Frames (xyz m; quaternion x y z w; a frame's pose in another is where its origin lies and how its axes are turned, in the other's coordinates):
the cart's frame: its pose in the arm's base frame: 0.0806 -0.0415 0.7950 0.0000 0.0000 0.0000 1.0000
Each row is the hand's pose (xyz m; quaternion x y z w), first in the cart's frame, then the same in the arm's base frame.
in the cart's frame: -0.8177 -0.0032 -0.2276 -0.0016 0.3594 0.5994 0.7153
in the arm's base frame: -0.7371 -0.0447 0.5674 -0.0016 0.3594 0.5994 0.7153
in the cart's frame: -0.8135 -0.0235 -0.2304 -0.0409 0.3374 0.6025 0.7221
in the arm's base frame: -0.7329 -0.0650 0.5646 -0.0409 0.3374 0.6025 0.7221
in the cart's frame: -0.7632 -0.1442 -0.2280 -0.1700 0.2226 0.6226 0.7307
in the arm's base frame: -0.6826 -0.1857 0.5670 -0.1700 0.2226 0.6226 0.7307
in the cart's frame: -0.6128 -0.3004 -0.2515 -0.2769 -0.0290 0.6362 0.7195
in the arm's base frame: -0.5322 -0.3419 0.5435 -0.2769 -0.0290 0.6362 0.7195
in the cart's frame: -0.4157 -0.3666 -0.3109 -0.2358 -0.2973 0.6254 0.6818
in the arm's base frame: -0.3351 -0.4081 0.4841 -0.2358 -0.2973 0.6254 0.6818
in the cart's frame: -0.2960 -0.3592 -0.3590 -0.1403 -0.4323 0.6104 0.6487
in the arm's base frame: -0.2154 -0.4007 0.4360 -0.1403 -0.4323 0.6104 0.6487
